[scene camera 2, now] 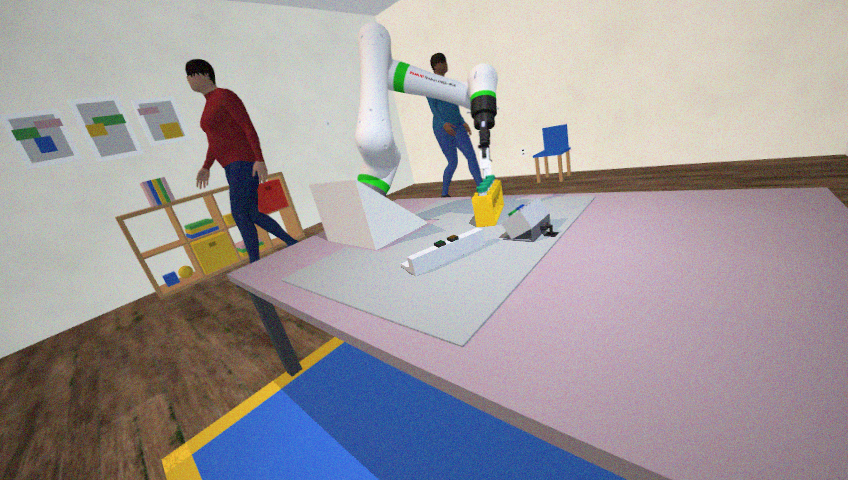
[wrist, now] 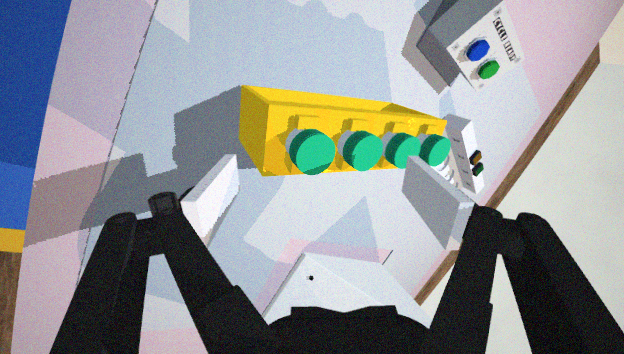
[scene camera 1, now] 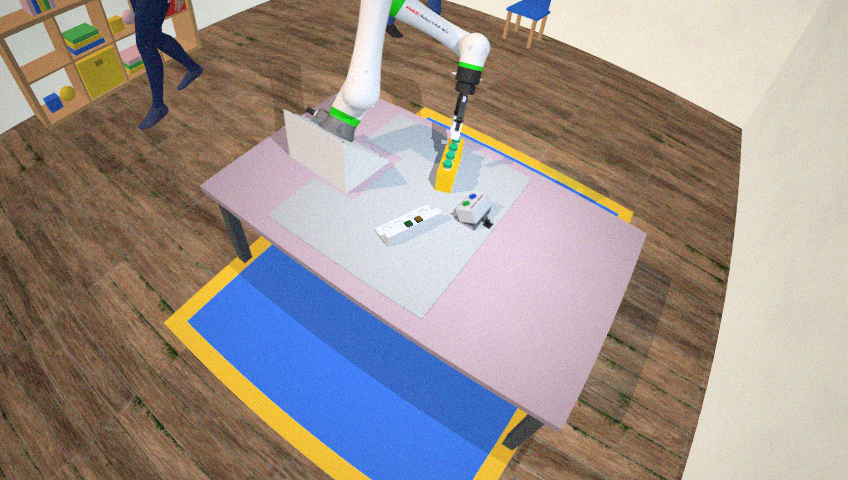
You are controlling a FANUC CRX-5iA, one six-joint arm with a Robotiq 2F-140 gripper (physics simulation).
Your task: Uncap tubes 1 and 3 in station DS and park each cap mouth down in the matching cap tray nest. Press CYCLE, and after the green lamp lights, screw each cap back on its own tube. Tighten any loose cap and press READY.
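Frame: origin at the arm's base, x ahead, y left, z up, level; metres.
Seen in the pictures: gripper, between the fingertips: (scene camera 2: 486,174) (wrist: 321,173) (scene camera 1: 453,135); arm's base, origin of its link: (scene camera 1: 335,133).
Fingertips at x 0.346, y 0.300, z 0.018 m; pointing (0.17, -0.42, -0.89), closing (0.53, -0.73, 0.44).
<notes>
Pixels of each thing's middle, then the offset from my fingertips to it. "*": a spot on its surface instead. Level surfaces: height alone.
- yellow rack, middle of its body: (wrist: 347,130) (scene camera 2: 489,201) (scene camera 1: 449,163) 0.043 m ahead, 0.063 m right, 0.079 m down
- nearest cap, middle of its body: (wrist: 312,152) 0.009 m ahead, 0.007 m left, 0.016 m down
- second cap, middle of its body: (wrist: 362,150) 0.032 m ahead, 0.040 m right, 0.017 m down
- white cap tray, middle of its body: (wrist: 456,169) (scene camera 2: 442,246) (scene camera 1: 408,220) 0.111 m ahead, 0.380 m right, 0.104 m down
- blue button, a spot on its surface: (wrist: 478,50) * 0.216 m ahead, 0.156 m right, 0.061 m down
- green button, a spot on its surface: (wrist: 488,69) * 0.219 m ahead, 0.199 m right, 0.062 m down
- button box, middle of its body: (wrist: 476,43) (scene camera 2: 525,218) (scene camera 1: 473,207) 0.244 m ahead, 0.181 m right, 0.089 m down
- grey mat, height of its surface: 0.131 m down
- pink table, height of its surface: 0.134 m down
The yellow rack (scene camera 1: 443,182) (scene camera 2: 487,212) (wrist: 253,127) holds tubes with green caps in a row; the nearest cap (wrist: 312,151) and the second cap (wrist: 362,150) show large in the wrist view. All the caps in the row are on their tubes. My gripper (scene camera 1: 455,132) (scene camera 2: 486,170) (wrist: 321,173) is wide open and empty, over the far end of the rack, with the nearest caps between its fingers in the wrist view. The white cap tray (scene camera 1: 416,230) (scene camera 2: 446,254) has empty nests; its green lamp (scene camera 1: 408,223) (wrist: 478,169) looks dark. The blue button (wrist: 478,50) and green button (wrist: 488,69) sit on the button box (scene camera 1: 474,209) (scene camera 2: 526,221).
A white wedge-shaped panel (scene camera 1: 315,151) (scene camera 2: 345,217) stands beside the arm's base. The grey mat (scene camera 1: 357,261) (scene camera 2: 440,315) lies under the rack, tray and button box on the pink table (scene camera 1: 535,309) (scene camera 2: 654,321). Two people (scene camera 2: 229,124) (scene camera 2: 447,115) stand beyond the table.
</notes>
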